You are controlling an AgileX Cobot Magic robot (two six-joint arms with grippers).
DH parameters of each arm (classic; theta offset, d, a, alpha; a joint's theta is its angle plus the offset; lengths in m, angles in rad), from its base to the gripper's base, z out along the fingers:
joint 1: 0 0.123 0 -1.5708
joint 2: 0.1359 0 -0.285 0
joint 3: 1.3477 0 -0.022 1.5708
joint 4: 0 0.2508 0 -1.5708
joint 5: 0 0 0.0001 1.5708
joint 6: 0 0.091 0 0
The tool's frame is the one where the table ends.
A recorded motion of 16 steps. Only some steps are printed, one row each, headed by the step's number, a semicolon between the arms.
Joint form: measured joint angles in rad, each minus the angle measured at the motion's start. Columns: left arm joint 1, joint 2, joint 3, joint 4, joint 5, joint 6; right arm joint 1, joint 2, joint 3, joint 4, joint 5, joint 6.
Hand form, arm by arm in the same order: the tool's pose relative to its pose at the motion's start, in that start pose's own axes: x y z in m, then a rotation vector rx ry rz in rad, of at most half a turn. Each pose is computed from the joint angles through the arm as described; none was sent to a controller.
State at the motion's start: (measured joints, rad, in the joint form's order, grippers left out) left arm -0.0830 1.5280 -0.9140 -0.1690 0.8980 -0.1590; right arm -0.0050 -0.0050 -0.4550 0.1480 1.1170 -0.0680
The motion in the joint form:
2: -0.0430 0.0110 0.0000 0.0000 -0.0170 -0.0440; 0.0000 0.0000 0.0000 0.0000 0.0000 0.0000
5: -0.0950 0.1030 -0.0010 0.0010 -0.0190 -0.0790; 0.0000 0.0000 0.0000 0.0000 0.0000 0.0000
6: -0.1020 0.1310 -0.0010 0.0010 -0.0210 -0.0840; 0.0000 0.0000 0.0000 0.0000 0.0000 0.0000
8: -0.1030 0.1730 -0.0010 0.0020 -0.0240 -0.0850; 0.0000 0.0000 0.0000 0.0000 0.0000 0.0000
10: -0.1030 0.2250 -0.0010 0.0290 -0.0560 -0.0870; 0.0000 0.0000 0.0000 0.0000 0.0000 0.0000
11: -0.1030 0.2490 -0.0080 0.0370 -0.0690 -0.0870; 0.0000 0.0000 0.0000 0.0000 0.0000 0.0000
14: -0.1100 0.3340 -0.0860 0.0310 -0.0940 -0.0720; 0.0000 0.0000 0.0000 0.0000 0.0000 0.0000
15: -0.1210 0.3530 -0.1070 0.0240 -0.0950 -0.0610; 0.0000 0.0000 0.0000 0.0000 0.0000 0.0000
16: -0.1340 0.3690 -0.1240 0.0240 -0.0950 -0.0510; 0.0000 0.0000 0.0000 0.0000 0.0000 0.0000
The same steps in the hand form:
2: 0.0016 -0.0109 0.0045 0.0048 0.0010 -0.0033; 0.0000 0.0000 0.0000 0.0000 0.0000 0.0000
5: 0.0030 -0.0220 0.0317 -0.0210 0.0925 0.0021; 0.0000 0.0000 0.0000 0.0000 0.0000 0.0000
6: 0.0031 -0.0231 0.0398 -0.0300 0.1176 0.0005; 0.0000 0.0000 0.0000 0.0000 0.0000 0.0000
8: 0.0024 -0.0220 0.0517 -0.0447 0.1537 -0.0039; 0.0000 0.0000 0.0000 0.0000 0.0000 0.0000
10: -0.0007 -0.0191 0.0669 -0.0734 0.1665 0.0077; 0.0000 0.0000 0.0000 0.0000 0.0000 0.0000
11: -0.0035 -0.0187 0.0729 -0.0813 0.1686 0.0120; 0.0000 0.0000 0.0000 0.0000 0.0000 0.0000
14: -0.0227 -0.0269 0.0872 -0.0722 0.1533 0.0291; 0.0000 0.0000 0.0000 0.0000 0.0000 0.0000
15: -0.0261 -0.0321 0.0903 -0.0655 0.1533 0.0459; 0.0000 0.0000 0.0000 0.0000 0.0000 0.0000
16: -0.0282 -0.0371 0.0933 -0.0638 0.1544 0.0689; 0.0000 0.0000 0.0000 0.0000 0.0000 0.0000

